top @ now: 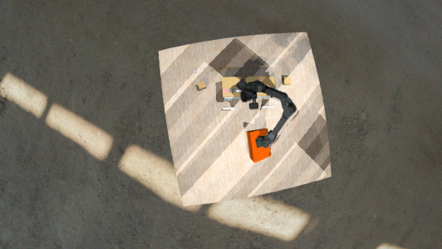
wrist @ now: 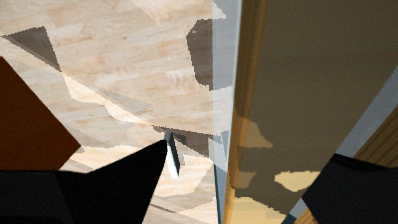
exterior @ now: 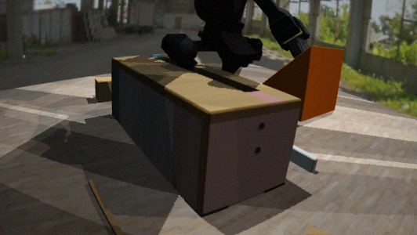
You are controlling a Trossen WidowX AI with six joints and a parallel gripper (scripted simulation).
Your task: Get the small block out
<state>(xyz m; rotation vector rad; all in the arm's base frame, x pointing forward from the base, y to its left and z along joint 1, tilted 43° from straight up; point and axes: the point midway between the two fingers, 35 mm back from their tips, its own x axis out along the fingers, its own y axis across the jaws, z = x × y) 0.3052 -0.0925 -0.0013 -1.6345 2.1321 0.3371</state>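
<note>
The blue block lies 50 mm ahead of my gripper tip and 30 mm to the right of it. Round my gripper tip: thin wooden strip 290 mm ahead, 150 mm to the left, 80 mm below; then wooden-topped box 40 mm ahead, 30 mm to the left, 20 mm below.
</note>
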